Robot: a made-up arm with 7 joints.
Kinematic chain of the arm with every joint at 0, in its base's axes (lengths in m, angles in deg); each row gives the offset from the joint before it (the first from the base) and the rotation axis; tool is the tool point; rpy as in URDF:
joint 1: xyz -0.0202 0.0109 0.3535 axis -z
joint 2: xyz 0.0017 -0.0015 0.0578 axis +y
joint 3: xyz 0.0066 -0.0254 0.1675 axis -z
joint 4: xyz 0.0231 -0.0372 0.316 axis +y
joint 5: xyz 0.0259 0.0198 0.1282 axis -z
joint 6: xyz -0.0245 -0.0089 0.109 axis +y
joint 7: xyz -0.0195 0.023 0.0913 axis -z
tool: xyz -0.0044 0.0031 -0.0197 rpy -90 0 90
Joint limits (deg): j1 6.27..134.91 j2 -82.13..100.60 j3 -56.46..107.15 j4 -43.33..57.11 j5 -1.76..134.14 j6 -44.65..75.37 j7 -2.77..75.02
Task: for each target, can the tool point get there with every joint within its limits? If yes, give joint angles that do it. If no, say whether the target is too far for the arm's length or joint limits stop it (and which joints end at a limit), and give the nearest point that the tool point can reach.
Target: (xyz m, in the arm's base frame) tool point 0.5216 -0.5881 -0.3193
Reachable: no: too far | nearest point 0.3991 -0.4527 0.0141 | short by 0.380 m
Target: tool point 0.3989 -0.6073 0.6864
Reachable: yes | joints 55.67 65.32 -26.54 -0.43 52.06 30.79 65.72
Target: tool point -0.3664 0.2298 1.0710
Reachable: yes | joints 34.44 -40.97 -22.31 6.83 65.86 59.00 31.73
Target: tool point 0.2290 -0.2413 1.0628
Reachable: yes | joints 50.90 10.21 -7.77 46.82 29.66 -14.72 42.29
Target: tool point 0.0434 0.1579 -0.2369
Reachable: no: joint limits stop it (at a limit: joint 1, joint 2, joint 4, joint 5, joint 6) | nearest point 0.4652 0.0170 0.0123 | short by 0.510 m
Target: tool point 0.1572 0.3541 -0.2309
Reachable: no: joint limits stop it (at a limit: joint 1, joint 2, joint 4, joint 5, joint 6) | nearest point 0.4814 0.0979 0.0487 | short by 0.499 m
